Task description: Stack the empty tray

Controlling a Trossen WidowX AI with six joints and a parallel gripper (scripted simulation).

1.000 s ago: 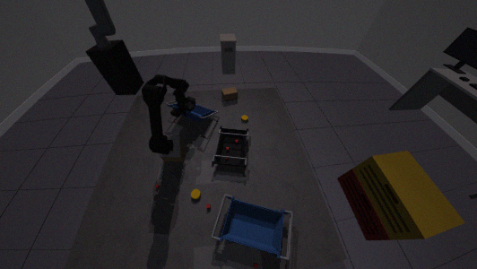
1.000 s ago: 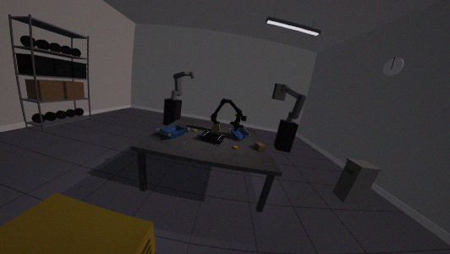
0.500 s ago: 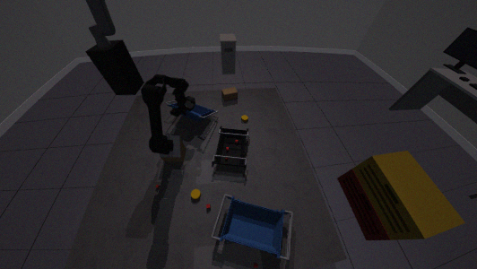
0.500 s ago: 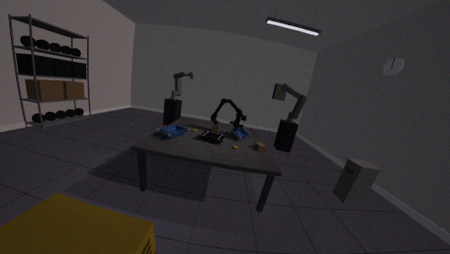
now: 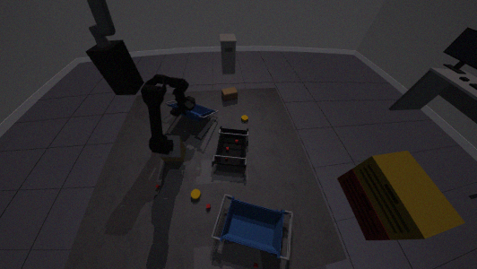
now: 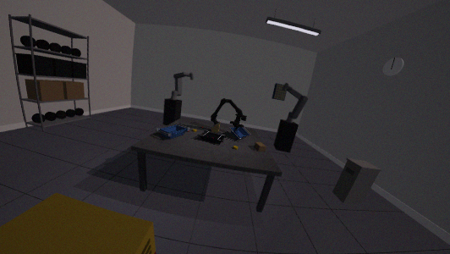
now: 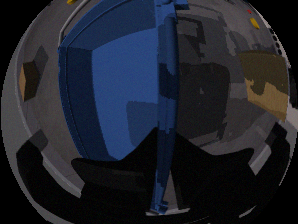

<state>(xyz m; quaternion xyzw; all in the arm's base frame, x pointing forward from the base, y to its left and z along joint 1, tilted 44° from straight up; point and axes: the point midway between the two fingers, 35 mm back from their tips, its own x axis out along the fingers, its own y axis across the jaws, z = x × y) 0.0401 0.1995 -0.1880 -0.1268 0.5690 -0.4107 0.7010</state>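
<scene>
Right now my gripper tip is 7 cm to the right of the blue tray and 3 cm short of it. From my gripper tip the other things lie so: brown box (32 cm to the left, 29 cm ahead, 5 cm below).
</scene>
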